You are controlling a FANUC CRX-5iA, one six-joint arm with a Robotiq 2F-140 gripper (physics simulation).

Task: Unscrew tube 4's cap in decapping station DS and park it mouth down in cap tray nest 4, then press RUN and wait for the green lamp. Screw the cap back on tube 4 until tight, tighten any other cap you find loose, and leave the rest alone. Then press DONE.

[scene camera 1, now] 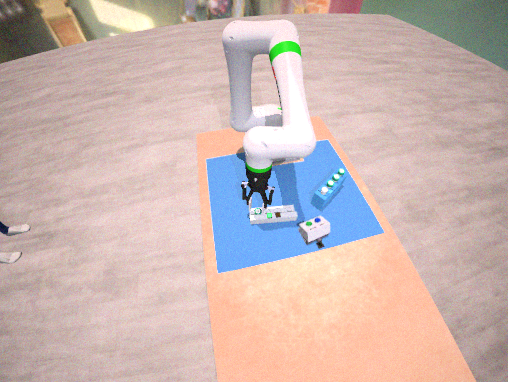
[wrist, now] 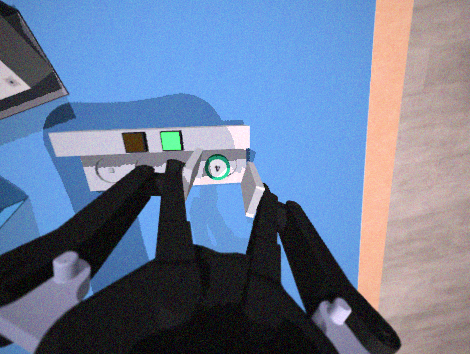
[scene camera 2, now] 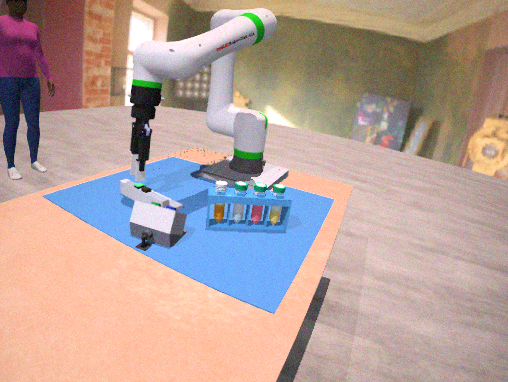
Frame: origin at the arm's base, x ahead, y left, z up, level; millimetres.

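Seen in the pictures: gripper, between the fingertips: (scene camera 1: 256, 209) (wrist: 222, 166) (scene camera 2: 137, 177); arm's base, origin of its link: (scene camera 2: 246, 167).
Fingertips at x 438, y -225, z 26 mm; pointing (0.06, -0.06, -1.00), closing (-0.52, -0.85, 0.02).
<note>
Pixels of each thing's top centre, then the offset from my fingertips to it. "spot": a spot on its surface instead.
- cap, centre of its top: (wrist: 217, 168) (scene camera 1: 258, 211) 7 mm back, 9 mm left, 29 mm down
- white cap tray, a spot on its surface: (wrist: 104, 185) spot: 10 mm ahead, 168 mm left, 43 mm down
- green lamp, centre of its top: (wrist: 170, 141) (scene camera 2: 138, 184) (scene camera 1: 269, 215) 44 mm ahead, 47 mm left, 1 mm down
- dark brown lamp, centre of its top: (wrist: 133, 142) (scene camera 1: 278, 214) 54 mm ahead, 86 mm left, 1 mm down
- grey button box, centre of its top: (scene camera 2: 158, 203) (scene camera 1: 317, 224) 168 mm ahead, 219 mm left, 30 mm up
- green button, centre of its top: (scene camera 1: 309, 223) 147 mm ahead, 195 mm left, 21 mm up
- blue button, centre of its top: (scene camera 1: 318, 219) 144 mm ahead, 240 mm left, 21 mm up
The cap (wrist: 217, 167) (scene camera 1: 257, 211), a green ring with a white middle, sits in the end nest of the white cap tray (wrist: 104, 185) (scene camera 1: 288, 217). Which way its mouth faces is unclear. My gripper (wrist: 222, 166) (scene camera 1: 258, 205) (scene camera 2: 137, 173) is partly open and empty, pointing down above the cap, with one fingertip on each side of it in the wrist view. The blue rack (scene camera 2: 247, 230) (scene camera 1: 320, 200) holds several tubes. The left-end tube (scene camera 2: 221, 187) (scene camera 1: 324, 190) has a white top without green; the others have green caps. The green lamp (wrist: 171, 140) (scene camera 1: 269, 216) (scene camera 2: 139, 185) is bright.
A dark brown lamp (wrist: 134, 142) (scene camera 1: 278, 214) sits beside the green one. The grey button box (scene camera 2: 151, 218) (scene camera 1: 315, 232) has a green button (scene camera 1: 309, 223) and a blue button (scene camera 1: 317, 220). It stands between the tray and the mat's front edge.
</note>
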